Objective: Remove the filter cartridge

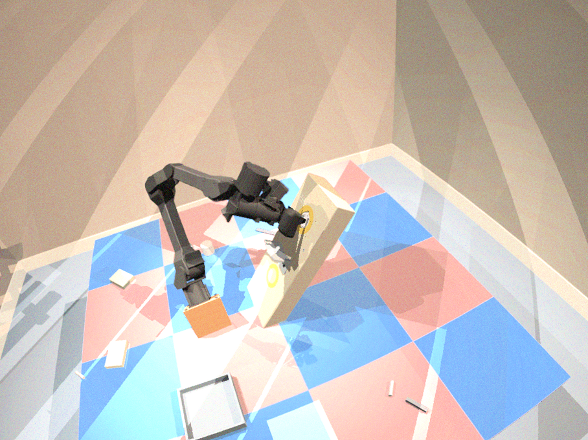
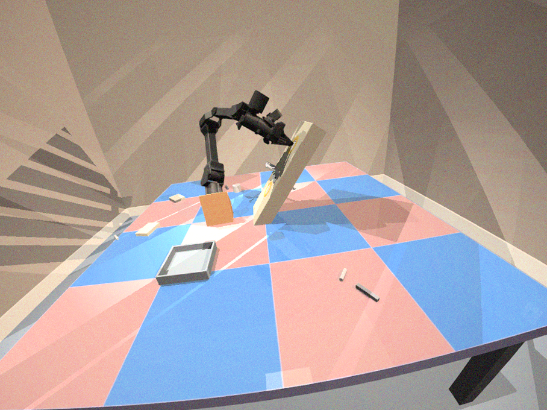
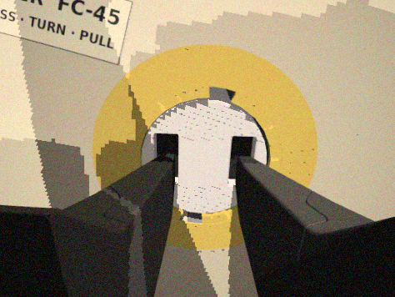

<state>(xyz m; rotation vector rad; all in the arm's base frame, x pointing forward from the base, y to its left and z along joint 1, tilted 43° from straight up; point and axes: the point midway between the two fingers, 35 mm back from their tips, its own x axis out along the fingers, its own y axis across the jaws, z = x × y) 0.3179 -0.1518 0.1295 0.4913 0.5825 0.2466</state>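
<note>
Right now the white round filter cartridge is 2 cm ahead of my gripper tip and 1 cm below it. Also, from my gripper tip: grey tray: 42 cm behind, 25 cm to the right, 28 cm below.
</note>
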